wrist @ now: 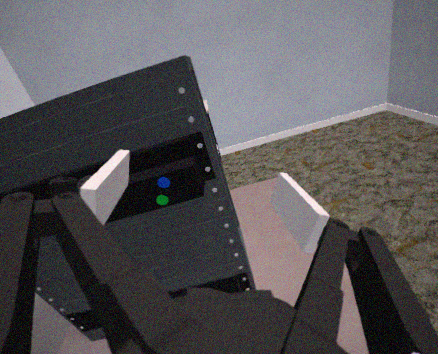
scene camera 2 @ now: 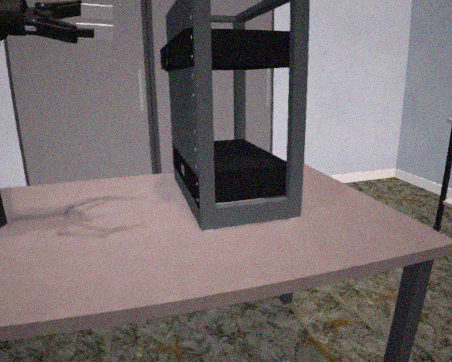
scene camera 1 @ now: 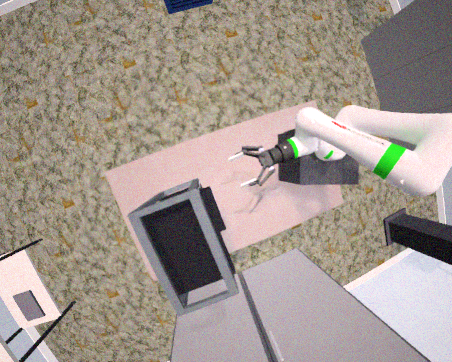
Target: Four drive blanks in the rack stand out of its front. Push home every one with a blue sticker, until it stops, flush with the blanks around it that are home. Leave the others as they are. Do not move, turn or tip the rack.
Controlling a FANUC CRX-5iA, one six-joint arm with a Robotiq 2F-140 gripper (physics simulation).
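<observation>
The grey rack point(scene camera 1: 160, 265) point(scene camera 2: 202, 125) point(wrist: 227, 235) stands upright on the table. Near its top, black drive blanks point(scene camera 1: 214, 209) point(scene camera 2: 179, 54) stand out of its front. In the wrist view one blue sticker point(wrist: 163, 182) shows, with a green sticker point(wrist: 162, 200) just below it. The left finger covers the rest of that row, so the other stickers are hidden. The border between these dark blanks is hard to make out. My gripper point(scene camera 1: 236, 172) point(scene camera 2: 103, 20) point(wrist: 205, 178) is open and empty, in front of the rack and apart from it, at about the height of its upper part.
The pink table point(scene camera 1: 170, 170) point(scene camera 2: 125, 270) point(wrist: 275, 255) carries the rack. A dark block point(scene camera 1: 325, 172) is under the arm. A grey cabinet point(scene camera 1: 310, 310) point(scene camera 2: 80, 110) stands beside the table, close to one side of the rack.
</observation>
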